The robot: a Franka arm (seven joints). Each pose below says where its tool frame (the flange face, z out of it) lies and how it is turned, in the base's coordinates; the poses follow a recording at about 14 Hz.
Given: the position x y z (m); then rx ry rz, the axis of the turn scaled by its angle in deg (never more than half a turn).
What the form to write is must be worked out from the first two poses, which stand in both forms.
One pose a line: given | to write
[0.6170, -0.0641, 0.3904, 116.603, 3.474, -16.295] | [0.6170, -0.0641, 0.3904, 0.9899, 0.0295, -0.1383, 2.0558]
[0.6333, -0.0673, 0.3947, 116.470, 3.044, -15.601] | [0.6333, -0.0673, 0.3947, 0.9908, 0.0259, -0.1327, 2.0516]
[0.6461, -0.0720, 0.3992, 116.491, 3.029, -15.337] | [0.6461, -0.0720, 0.3992, 0.9911, 0.0258, -0.1305, 2.0514]
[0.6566, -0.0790, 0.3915, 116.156, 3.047, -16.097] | [0.6566, -0.0790, 0.3915, 0.9902, 0.0260, -0.1372, 2.0474]
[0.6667, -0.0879, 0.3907, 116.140, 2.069, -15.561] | [0.6667, -0.0879, 0.3907, 0.9910, 0.0177, -0.1328, 2.0455]
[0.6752, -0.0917, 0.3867, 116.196, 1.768, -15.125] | [0.6752, -0.0917, 0.3867, 0.9915, 0.0151, -0.1291, 2.0453]
